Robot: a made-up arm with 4 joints. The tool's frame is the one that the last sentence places.
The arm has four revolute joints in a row. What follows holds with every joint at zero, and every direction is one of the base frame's. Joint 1 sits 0.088 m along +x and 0.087 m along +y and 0.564 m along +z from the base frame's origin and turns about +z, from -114.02 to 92.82 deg. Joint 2 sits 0.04 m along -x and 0.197 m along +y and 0.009 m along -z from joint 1 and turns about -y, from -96.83 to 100.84 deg. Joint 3 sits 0.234 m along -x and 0.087 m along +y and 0.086 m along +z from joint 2 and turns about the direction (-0.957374, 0.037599, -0.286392), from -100.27 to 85.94 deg. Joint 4 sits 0.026 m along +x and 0.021 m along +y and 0.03 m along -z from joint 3 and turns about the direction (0.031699, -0.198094, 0.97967), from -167.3 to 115.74 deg. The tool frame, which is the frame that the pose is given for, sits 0.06 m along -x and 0.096 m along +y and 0.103 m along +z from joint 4; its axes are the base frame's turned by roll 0, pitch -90 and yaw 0 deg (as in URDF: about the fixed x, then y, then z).
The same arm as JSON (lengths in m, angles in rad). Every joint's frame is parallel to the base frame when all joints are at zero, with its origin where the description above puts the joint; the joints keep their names.
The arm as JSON. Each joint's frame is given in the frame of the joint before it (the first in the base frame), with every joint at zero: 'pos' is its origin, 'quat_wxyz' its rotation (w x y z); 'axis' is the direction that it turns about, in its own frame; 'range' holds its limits. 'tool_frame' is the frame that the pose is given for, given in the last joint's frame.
{
  "length_unit": "m",
  "angle_unit": "rad",
  "joints": [
    {
      "joint": "joint 1",
      "pos": [
        0.088,
        0.087,
        0.564
      ],
      "quat_wxyz": [
        1.0,
        0.0,
        0.0,
        0.0
      ],
      "axis": "+z",
      "range": [
        -1.99,
        1.62
      ]
    },
    {
      "joint": "joint 2",
      "pos": [
        -0.04,
        0.197,
        -0.009
      ],
      "quat_wxyz": [
        1.0,
        0.0,
        0.0,
        0.0
      ],
      "axis": "-y",
      "range": [
        -1.69,
        1.76
      ]
    },
    {
      "joint": "joint 3",
      "pos": [
        -0.234,
        0.087,
        0.086
      ],
      "quat_wxyz": [
        1.0,
        0.0,
        0.0,
        0.0
      ],
      "axis": [
        -0.957374,
        0.037599,
        -0.286392
      ],
      "range": [
        -1.75,
        1.4999
      ]
    },
    {
      "joint": "joint 4",
      "pos": [
        0.026,
        0.021,
        -0.03
      ],
      "quat_wxyz": [
        1.0,
        0.0,
        0.0,
        0.0
      ],
      "axis": [
        0.031699,
        -0.198094,
        0.97967
      ],
      "range": [
        -2.9199,
        2.02
      ]
    }
  ],
  "tool_frame": {
    "pos": [
      -0.06,
      0.096,
      0.103
    ],
    "quat_wxyz": [
      0.707107,
      0.0,
      -0.707107,
      0.0
    ]
  }
}

